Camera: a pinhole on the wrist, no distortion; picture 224 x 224 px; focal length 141.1 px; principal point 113.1 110.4 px. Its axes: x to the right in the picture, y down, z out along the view. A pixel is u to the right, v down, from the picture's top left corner.
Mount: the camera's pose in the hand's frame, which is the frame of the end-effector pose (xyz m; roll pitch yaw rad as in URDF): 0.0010 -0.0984 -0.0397 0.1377 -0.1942 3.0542
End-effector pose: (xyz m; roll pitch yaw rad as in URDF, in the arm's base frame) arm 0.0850 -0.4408 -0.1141 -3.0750 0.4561 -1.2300
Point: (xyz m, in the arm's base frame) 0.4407 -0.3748 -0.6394
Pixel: 60.3 185.1
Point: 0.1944 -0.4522 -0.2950
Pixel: 57.8 116.7
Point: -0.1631 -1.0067 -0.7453
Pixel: outside the picture
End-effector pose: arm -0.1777 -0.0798 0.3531 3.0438 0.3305 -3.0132
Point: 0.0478 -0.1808 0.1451
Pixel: 215.7 168.4
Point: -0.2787 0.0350 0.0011
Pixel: 77.1 56.4
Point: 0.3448 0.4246 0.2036
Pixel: outside the picture
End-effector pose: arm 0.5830 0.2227 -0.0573 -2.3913 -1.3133 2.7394
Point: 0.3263 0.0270 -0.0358
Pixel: 115.6 130.0
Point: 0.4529 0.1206 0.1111
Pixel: 9.5 107.2
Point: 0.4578 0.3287 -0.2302
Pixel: outside the picture
